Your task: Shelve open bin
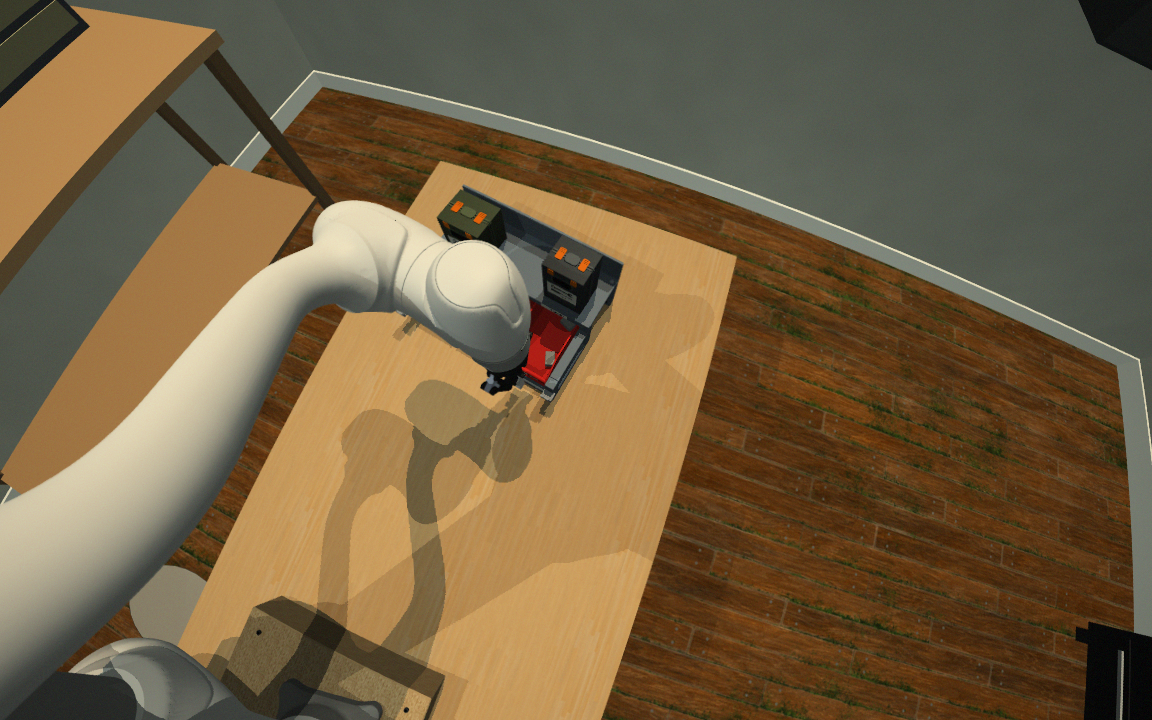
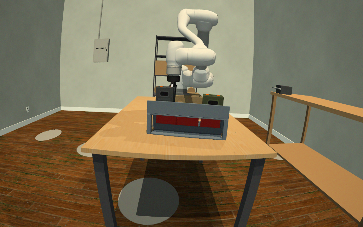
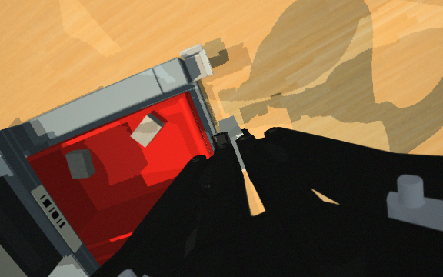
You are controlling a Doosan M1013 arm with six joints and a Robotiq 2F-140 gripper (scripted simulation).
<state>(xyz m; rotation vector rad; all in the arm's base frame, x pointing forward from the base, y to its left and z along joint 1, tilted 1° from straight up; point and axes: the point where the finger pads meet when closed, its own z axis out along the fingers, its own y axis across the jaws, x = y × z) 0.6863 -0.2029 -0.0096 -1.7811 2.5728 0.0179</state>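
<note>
The front lip is 100 mm to the left of my hand, 70 mm below it and 60 mm ahead of it.
</note>
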